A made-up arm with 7 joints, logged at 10 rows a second.
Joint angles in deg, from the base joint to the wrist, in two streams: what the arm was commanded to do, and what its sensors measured. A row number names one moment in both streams.
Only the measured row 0 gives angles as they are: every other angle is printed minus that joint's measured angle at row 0.
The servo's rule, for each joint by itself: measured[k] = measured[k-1] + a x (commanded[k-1-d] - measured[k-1]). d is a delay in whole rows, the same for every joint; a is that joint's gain. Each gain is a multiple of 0.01, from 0.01 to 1. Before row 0 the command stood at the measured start. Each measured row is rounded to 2 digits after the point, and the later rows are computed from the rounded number. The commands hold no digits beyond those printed.
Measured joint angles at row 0:
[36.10, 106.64, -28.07, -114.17, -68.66, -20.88, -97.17]
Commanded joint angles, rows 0 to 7:
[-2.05, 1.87, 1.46, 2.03, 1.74, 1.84, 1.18]
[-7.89, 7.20, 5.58, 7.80, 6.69, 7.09, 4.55]
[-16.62, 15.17, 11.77, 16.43, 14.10, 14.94, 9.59]
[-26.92, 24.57, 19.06, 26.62, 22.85, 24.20, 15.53]
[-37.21, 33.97, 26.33, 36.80, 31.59, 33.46, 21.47]
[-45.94, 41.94, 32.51, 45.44, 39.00, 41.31, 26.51]
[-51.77, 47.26, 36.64, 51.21, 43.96, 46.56, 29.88]
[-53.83, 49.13, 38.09, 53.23, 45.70, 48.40, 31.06]
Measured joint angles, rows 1 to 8:
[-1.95, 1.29, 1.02, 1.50, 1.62, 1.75, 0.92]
[-7.59, 5.37, 4.21, 6.16, 6.34, 6.82, 3.75]
[-16.17, 12.13, 9.50, 13.76, 13.56, 14.53, 8.31]
[-26.38, 20.71, 16.19, 23.28, 22.20, 23.72, 13.94]
[-36.67, 29.86, 23.29, 33.28, 30.93, 32.97, 19.81]
[-45.48, 38.20, 29.74, 42.28, 38.44, 40.89, 25.04]
[-51.46, 44.45, 34.57, 48.89, 43.57, 46.28, 28.82]
[-53.71, 47.68, 37.03, 52.10, 45.55, 48.29, 30.57]
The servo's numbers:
d 0
a 0.95 0.69 0.70 0.74 0.93 0.95 0.78

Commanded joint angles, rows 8 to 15:
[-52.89, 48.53, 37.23, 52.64, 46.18, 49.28, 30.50]
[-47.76, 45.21, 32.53, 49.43, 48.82, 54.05, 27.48]
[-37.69, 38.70, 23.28, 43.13, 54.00, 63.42, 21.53]
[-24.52, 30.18, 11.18, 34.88, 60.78, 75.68, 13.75]
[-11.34, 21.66, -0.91, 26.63, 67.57, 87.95, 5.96]
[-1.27, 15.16, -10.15, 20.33, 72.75, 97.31, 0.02]
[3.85, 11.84, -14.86, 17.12, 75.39, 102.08, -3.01]
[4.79, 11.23, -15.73, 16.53, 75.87, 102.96, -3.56]
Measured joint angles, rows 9 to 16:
[-52.93, 48.27, 37.17, 52.50, 46.14, 49.23, 30.52]
[-48.02, 46.16, 33.92, 50.23, 48.63, 53.81, 28.15]
[-38.21, 41.01, 26.47, 44.98, 53.62, 62.94, 22.99]
[-25.20, 33.54, 15.77, 37.51, 60.28, 75.04, 15.78]
[-12.03, 25.34, 4.09, 29.46, 67.06, 87.30, 8.12]
[-1.81, 18.32, -5.88, 22.70, 72.35, 96.81, 1.80]
[3.57, 13.85, -12.17, 18.57, 75.18, 101.82, -1.95]
[4.73, 12.04, -14.66, 17.06, 75.82, 102.90, -3.21]

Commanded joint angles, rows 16 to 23:
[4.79, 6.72, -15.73, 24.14, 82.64, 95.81, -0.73]
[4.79, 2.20, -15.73, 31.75, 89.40, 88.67, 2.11]
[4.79, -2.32, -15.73, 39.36, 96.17, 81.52, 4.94]
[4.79, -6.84, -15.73, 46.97, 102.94, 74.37, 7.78]
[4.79, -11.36, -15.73, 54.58, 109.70, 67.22, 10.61]
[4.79, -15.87, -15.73, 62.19, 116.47, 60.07, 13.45]
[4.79, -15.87, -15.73, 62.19, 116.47, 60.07, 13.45]
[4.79, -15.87, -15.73, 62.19, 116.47, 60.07, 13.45]
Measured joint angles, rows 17 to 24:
[4.79, 8.37, -15.41, 22.30, 82.16, 96.16, -1.28]
[4.79, 4.11, -15.63, 29.29, 88.89, 89.04, 1.36]
[4.79, -0.33, -15.70, 36.74, 95.66, 81.90, 4.15]
[4.79, -4.82, -15.72, 44.31, 102.43, 74.75, 6.98]
[4.79, -9.33, -15.73, 51.91, 109.19, 67.60, 9.81]
[4.79, -13.84, -15.73, 59.52, 115.96, 60.45, 12.65]
[4.79, -15.24, -15.73, 61.50, 116.43, 60.09, 13.27]
[4.79, -15.67, -15.73, 62.01, 116.47, 60.07, 13.41]

